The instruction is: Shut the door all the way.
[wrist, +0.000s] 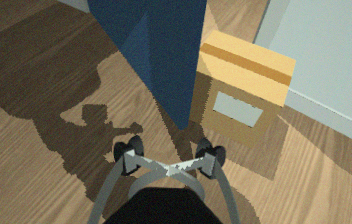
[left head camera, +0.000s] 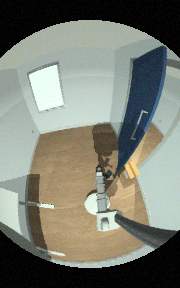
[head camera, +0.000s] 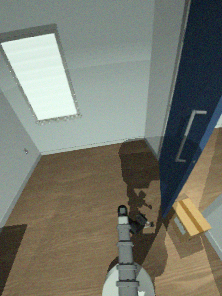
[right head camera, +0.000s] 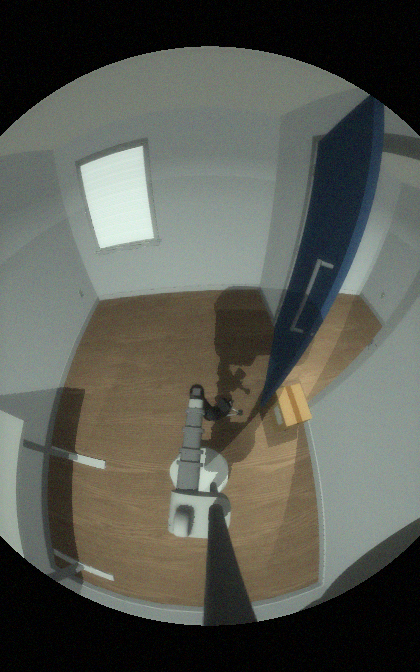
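Pixels of known places: gripper, fingertip midpoint: (wrist: 170,149) (head camera: 148,219) (right head camera: 236,406); robot's base, origin of the base link: (left head camera: 96,202) (right head camera: 200,471).
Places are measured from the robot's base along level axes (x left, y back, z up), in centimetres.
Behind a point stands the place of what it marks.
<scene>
The blue door (head camera: 192,85) @(z 135.3, x -58.9, y -99.0 cm) (left head camera: 145,85) @(z 152.1, x -55.4, y -86.5 cm) (right head camera: 335,200) @(z 151.7, x -55.6, y -87.3 cm) (wrist: 170,50) @(z 32.0, x -50.0, y -67.6 cm) stands open at the right, swung into the room, with floor showing past its free edge. Its grey bar handle (head camera: 186,137) @(z 111.2, x -44.3, y -67.3 cm) (right head camera: 306,296) @(z 110.9, x -44.0, y -67.6 cm) is on the face toward the room. My gripper (right head camera: 237,407) @(z 50.1, x -20.4, y -42.0 cm) (wrist: 170,149) @(z 50.1, x -20.4, y -42.0 cm) is open and empty. In the right head view it is left of the door's lower free corner, pointing right. In the wrist view that corner shows beyond and between the fingertips, apart from them. The handle does not show in the wrist view.
A cardboard box (head camera: 192,216) @(z 25.2, x -70.2, y -49.9 cm) (left head camera: 131,168) @(z 25.1, x -68.5, y -52.0 cm) (right head camera: 294,406) @(z 25.1, x -69.0, y -48.9 cm) (wrist: 245,65) @(z 25.1, x -67.6, y -50.6 cm) stands on the floor just right of the door's lower free corner, near the end of the right wall (right head camera: 365,450) @(z 64.8, x -95.3, y -3.6 cm). A bright window (head camera: 42,77) @(z 149.7, x 111.1, y -211.5 cm) (right head camera: 119,197) @(z 141.7, x 106.7, y -212.1 cm) is in the far wall.
</scene>
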